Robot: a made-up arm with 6 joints. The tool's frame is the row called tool.
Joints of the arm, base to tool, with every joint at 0 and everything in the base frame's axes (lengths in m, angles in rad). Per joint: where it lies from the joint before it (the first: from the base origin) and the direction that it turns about. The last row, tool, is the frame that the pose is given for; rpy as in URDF.
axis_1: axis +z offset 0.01 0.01 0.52
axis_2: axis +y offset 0.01 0 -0.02
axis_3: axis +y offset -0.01 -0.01 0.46
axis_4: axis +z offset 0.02 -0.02 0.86
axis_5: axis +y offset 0 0.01 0.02
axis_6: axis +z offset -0.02 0 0.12
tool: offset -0.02 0 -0.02 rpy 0.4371 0.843 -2.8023
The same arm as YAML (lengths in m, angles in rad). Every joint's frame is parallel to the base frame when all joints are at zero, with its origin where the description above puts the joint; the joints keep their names.
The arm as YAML. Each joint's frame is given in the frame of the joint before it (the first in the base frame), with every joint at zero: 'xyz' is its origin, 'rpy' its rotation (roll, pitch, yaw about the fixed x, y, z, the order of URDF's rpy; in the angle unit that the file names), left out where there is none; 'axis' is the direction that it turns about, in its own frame. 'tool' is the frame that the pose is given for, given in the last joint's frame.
units:
  length: m
  angle: rad
joints:
  - name: axis_1
    type: revolute
    origin:
      xyz: [0.01, 0.01, 0.52]
    axis: [0.0, 0.0, 1.0]
  - name: axis_2
    type: revolute
    origin:
      xyz: [0.01, 0.0, -0.02]
    axis: [0.0, 1.0, 0.0]
  - name: axis_3
    type: revolute
    origin:
      xyz: [-0.01, -0.01, 0.46]
    axis: [0.0, 1.0, 0.0]
  - name: axis_4
    type: revolute
    origin:
      xyz: [0.02, -0.02, 0.86]
    axis: [0.0, 0.0, 1.0]
  - name: axis_5
    type: revolute
    origin:
      xyz: [0.0, 0.01, 0.02]
    axis: [0.0, 1.0, 0.0]
  - name: axis_6
    type: revolute
    origin:
      xyz: [-0.02, 0.0, 0.12]
    axis: [0.0, 0.0, 1.0]
tool:
  origin:
    xyz: [-0.02, 0.0, -0.02]
    rpy: [0.4371, 0.843, -2.8023]

